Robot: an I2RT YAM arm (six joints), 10 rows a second.
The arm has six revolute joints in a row. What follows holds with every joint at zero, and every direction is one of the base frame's.
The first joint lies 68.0 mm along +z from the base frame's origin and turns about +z.
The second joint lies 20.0 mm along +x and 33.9 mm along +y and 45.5 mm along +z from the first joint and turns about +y.
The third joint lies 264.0 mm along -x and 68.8 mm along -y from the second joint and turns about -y.
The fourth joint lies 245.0 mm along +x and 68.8 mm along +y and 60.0 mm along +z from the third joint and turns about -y.
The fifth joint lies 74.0 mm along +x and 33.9 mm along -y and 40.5 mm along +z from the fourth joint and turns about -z.
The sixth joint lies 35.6 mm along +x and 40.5 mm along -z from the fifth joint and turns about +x.
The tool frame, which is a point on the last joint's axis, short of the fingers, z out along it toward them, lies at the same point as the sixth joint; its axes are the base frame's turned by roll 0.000, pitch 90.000 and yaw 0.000 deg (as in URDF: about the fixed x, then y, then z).
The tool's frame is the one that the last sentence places.
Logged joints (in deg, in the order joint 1, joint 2, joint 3, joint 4, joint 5, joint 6), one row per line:
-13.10 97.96 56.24 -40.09 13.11 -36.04
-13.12 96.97 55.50 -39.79 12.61 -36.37
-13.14 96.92 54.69 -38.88 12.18 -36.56
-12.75 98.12 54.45 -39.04 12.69 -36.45
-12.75 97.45 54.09 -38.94 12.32 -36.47
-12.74 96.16 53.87 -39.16 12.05 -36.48
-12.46 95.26 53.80 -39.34 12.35 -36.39
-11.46 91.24 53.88 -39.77 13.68 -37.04
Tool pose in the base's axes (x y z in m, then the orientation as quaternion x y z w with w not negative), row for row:
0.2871 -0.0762 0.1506 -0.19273 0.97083 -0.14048 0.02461
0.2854 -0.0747 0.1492 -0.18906 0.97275 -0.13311 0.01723
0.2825 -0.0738 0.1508 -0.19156 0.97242 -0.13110 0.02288
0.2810 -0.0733 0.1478 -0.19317 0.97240 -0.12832 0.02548
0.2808 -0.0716 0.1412 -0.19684 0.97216 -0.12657 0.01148
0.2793 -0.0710 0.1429 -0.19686 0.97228 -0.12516 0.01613
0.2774 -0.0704 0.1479 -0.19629 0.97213 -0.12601 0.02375
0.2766 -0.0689 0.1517 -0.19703 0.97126 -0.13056 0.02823
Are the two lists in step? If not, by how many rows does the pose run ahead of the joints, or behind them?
The pose runs 1 row behind the joints: the pose in row i belongs to the joints in row i - 1.
